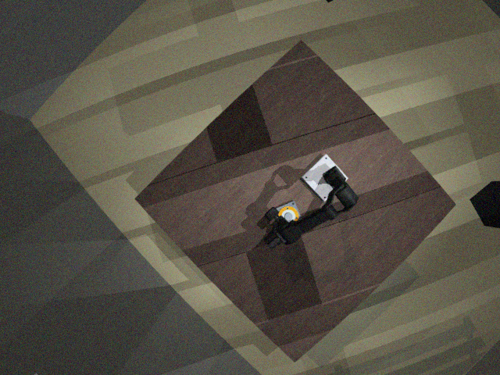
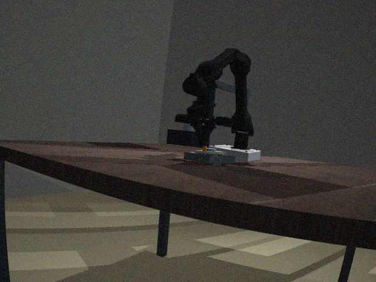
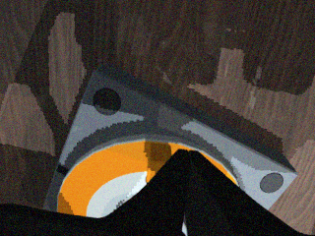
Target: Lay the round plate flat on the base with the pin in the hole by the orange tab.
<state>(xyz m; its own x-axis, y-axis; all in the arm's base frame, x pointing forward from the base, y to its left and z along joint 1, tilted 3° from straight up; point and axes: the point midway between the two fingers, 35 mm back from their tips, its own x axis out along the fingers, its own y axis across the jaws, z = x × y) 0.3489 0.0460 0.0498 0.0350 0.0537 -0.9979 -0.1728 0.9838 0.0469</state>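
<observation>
The plate is 3 cm behind my gripper tip, 1 cm to the left of it and 1 cm below it. Round my gripper tip: grey square base: 5 cm behind, 2 cm below.
</observation>
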